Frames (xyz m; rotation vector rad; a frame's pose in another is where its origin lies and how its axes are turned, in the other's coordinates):
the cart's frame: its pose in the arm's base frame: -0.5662 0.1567 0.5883 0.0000 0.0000 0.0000
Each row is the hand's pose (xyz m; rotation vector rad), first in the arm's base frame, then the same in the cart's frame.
Working: the arm's base frame: its pose in the cart's frame: 0.5662 -0.1567 -0.5883 0.0000 0.0000 0.0000

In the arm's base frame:
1: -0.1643 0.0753 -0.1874 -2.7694 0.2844 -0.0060
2: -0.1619 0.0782 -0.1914 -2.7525 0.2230 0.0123
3: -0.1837 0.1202 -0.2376 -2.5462 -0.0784 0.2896
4: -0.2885 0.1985 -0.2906 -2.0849 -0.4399 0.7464
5: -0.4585 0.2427 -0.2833 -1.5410 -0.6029 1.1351
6: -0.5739 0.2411 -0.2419 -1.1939 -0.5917 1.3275
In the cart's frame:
1: 0.4019 -0.0814 -0.7757 -2.7694 0.2844 -0.0060
2: 0.4043 -0.0785 -0.7797 -2.7525 0.2230 0.0123
3: 0.3825 -0.0365 -0.8259 -2.5462 -0.0784 0.2896
4: 0.2777 0.0418 -0.8789 -2.0849 -0.4399 0.7464
5: 0.1077 0.0860 -0.8716 -1.5410 -0.6029 1.1351
6: -0.0077 0.0844 -0.8302 -1.1939 -0.5917 1.3275

